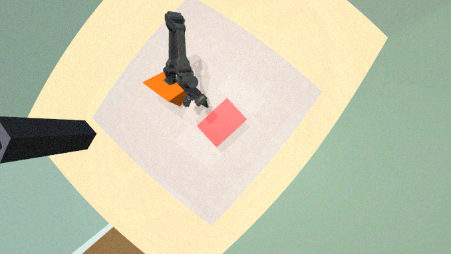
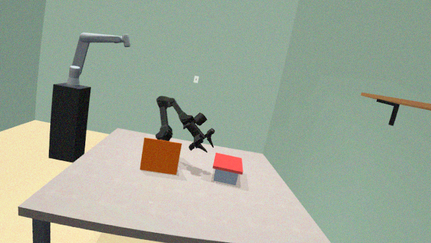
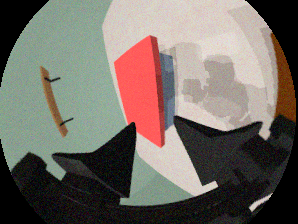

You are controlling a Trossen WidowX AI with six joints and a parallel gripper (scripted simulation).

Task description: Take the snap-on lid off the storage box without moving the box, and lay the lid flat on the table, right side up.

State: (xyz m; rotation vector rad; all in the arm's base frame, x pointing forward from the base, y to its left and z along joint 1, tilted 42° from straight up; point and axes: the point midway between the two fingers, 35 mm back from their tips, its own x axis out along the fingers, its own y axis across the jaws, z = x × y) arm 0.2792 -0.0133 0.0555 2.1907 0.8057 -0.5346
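The red lid lies 12 cm ahead of my gripper tip, 5 cm below it and 2 cm to the right of it. Also, from my gripper tip: storage box (12 cm ahead, 10 cm below, 2 cm to the right).
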